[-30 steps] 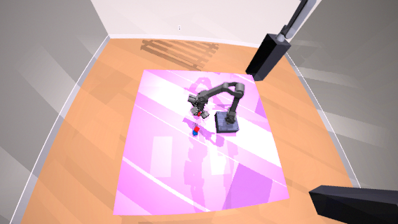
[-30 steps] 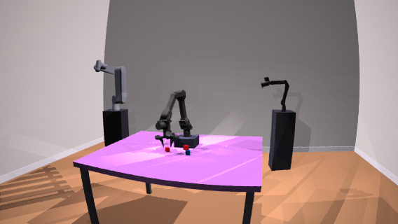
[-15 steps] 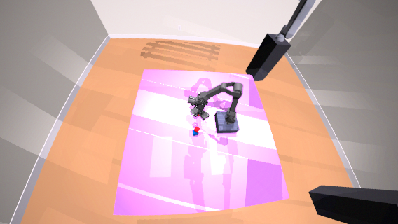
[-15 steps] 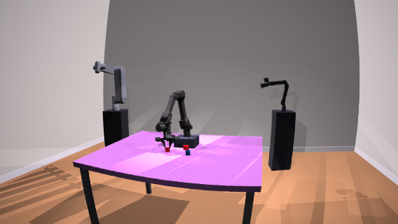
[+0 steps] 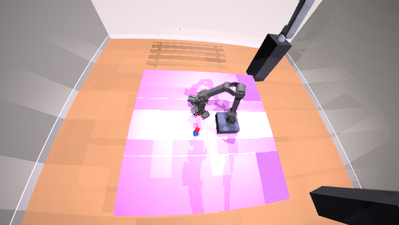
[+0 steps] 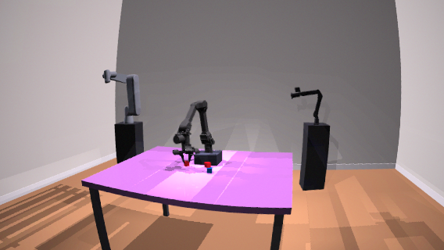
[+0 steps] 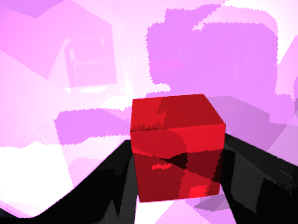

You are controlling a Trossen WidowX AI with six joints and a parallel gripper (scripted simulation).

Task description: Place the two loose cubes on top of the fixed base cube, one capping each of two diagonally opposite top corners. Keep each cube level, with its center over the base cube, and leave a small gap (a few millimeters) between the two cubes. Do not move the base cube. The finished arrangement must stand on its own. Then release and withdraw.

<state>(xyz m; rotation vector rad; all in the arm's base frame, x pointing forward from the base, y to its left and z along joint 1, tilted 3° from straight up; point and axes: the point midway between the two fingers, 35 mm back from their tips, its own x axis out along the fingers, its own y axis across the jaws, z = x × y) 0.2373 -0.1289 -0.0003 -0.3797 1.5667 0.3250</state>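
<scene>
My gripper tip is 6 cm short of the blue base cube, 17 cm to the right of it and 2 cm above it.
</scene>
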